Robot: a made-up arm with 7 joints. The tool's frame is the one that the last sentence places.
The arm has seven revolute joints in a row. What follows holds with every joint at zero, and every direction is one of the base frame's. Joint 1 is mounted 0.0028 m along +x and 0.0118 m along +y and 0.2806 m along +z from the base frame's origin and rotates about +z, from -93.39 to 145.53 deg. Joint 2 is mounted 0.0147 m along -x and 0.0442 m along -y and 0.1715 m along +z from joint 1 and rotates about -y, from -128.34 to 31.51 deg. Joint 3 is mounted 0.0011 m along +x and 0.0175 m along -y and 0.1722 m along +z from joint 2 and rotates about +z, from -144.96 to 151.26 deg. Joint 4 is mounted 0.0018 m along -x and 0.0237 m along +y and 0.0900 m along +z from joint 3 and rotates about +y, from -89.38 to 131.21 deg. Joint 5 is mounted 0.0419 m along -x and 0.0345 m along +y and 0.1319 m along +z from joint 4 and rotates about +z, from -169.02 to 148.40 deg. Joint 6 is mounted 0.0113 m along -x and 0.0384 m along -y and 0.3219 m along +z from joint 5 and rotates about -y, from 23.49 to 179.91 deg. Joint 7 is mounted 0.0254 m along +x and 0.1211 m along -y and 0.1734 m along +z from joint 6 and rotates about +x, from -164.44 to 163.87 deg. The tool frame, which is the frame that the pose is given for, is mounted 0.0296 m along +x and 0.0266 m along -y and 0.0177 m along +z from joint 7; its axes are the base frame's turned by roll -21.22, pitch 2.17 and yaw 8.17 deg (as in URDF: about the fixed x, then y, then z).
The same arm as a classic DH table. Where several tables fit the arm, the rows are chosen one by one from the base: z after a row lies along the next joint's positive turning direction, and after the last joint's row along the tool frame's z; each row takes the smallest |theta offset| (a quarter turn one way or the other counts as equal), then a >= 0, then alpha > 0; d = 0 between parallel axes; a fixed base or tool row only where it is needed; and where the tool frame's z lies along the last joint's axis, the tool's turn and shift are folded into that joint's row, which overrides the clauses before.
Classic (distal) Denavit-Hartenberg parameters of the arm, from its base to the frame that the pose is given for. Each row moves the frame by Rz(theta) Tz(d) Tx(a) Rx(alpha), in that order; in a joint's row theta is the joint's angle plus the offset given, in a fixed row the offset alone. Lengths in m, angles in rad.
base (fixed): theta offset 1.3378, d 0.0000, a 0.0121, alpha 0.0000
joint 1: theta offset -1.3378, d 0.4521, a -0.0147, alpha 1.5708
joint 2: theta offset 0.0000, d 0.0617, a 0.0011, alpha -1.5708
joint 3: theta offset 0.0000, d 0.2622, a -0.0018, alpha -1.5708
joint 4: theta offset 0.0000, d 0.0582, a -0.0419, alpha 1.5708
joint 5: theta offset 0.0000, d 0.4538, a -0.0113, alpha 1.5708
joint 6: theta offset 1.5708, d 0.1595, a 0.1734, alpha 1.5708
joint 7: theta offset 1.1989, d 0.0551, a 0.0312, alpha 1.5873
tool (fixed): theta offset 1.7174, d 0.0068, a 0.0000, alpha 0.0000
Joint limits (rad, base to tool): -1.6300..2.5400 -2.2400..0.5500 -2.5300..2.6400 -1.5600..2.2900 -2.9500..2.5901 0.4100..3.1400 -2.8700..2.8601

